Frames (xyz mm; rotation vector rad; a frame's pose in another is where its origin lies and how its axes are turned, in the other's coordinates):
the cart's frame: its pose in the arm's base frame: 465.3 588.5 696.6 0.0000 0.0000 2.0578
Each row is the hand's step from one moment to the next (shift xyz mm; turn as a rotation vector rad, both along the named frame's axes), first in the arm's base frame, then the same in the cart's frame.
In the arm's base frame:
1: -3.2 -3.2 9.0 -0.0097 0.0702 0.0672
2: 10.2 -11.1 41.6 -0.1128 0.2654 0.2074
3: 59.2 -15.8 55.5 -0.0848 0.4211 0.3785
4: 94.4 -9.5 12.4 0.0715 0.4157 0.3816
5: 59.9 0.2 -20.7 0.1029 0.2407 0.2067
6: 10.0 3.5 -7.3 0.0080 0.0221 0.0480
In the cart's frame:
1: -1.3 4.3 9.0 0.0666 -0.0243 0.0672
2: -14.6 -3.8 41.6 0.2873 -0.0245 0.2074
3: -41.7 -44.9 55.5 0.4118 -0.1221 0.3785
4: -52.6 -79.0 12.4 0.3339 -0.2577 0.3816
5: -27.9 -53.0 -20.7 0.1646 -0.2036 0.2067
6: -1.6 -10.5 -7.3 0.0158 -0.0174 0.0480

